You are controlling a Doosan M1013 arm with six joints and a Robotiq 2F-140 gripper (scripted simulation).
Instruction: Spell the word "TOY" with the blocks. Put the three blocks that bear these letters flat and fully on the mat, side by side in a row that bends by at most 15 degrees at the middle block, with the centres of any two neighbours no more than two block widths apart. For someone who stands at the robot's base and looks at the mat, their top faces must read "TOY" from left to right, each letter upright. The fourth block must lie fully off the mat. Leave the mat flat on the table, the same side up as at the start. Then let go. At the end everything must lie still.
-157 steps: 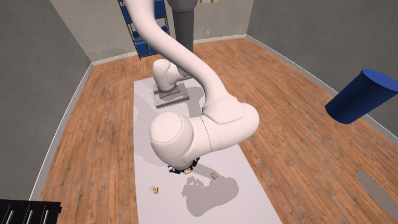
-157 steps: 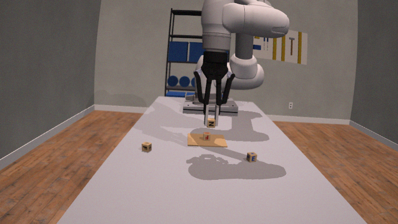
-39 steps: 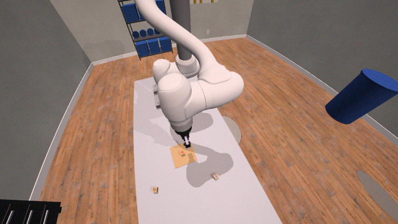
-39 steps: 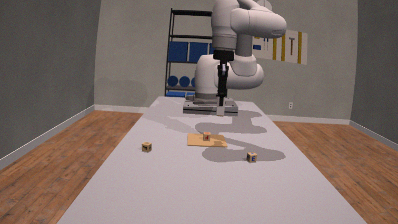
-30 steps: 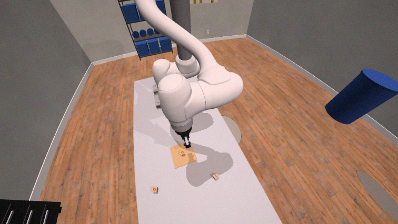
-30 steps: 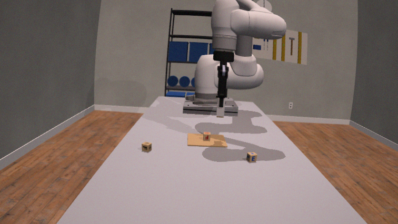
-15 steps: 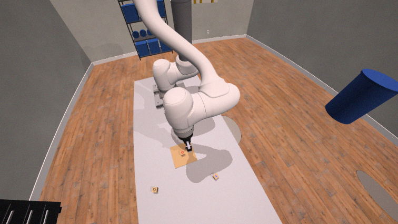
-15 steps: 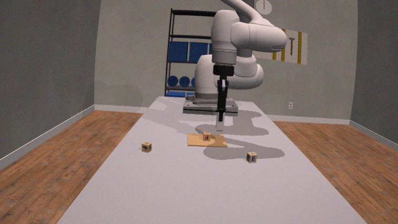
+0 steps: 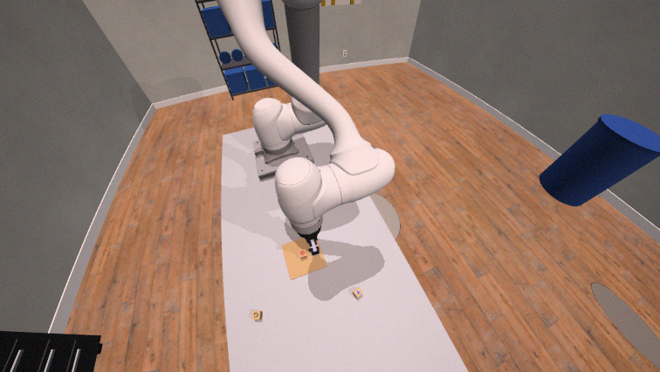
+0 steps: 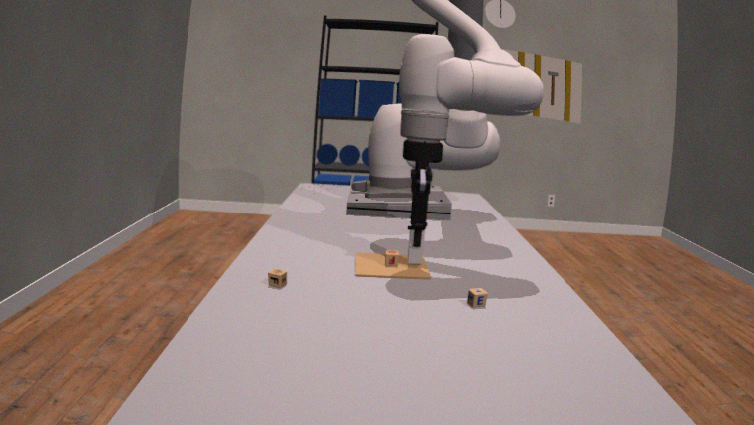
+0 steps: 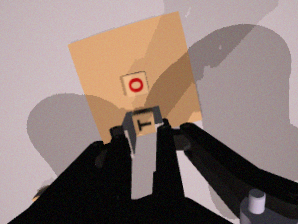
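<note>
Right now the T block is 3 cm below my hand. The rest, counted from my hand: tan mat (5 cm below, 4 cm to the right).
</note>
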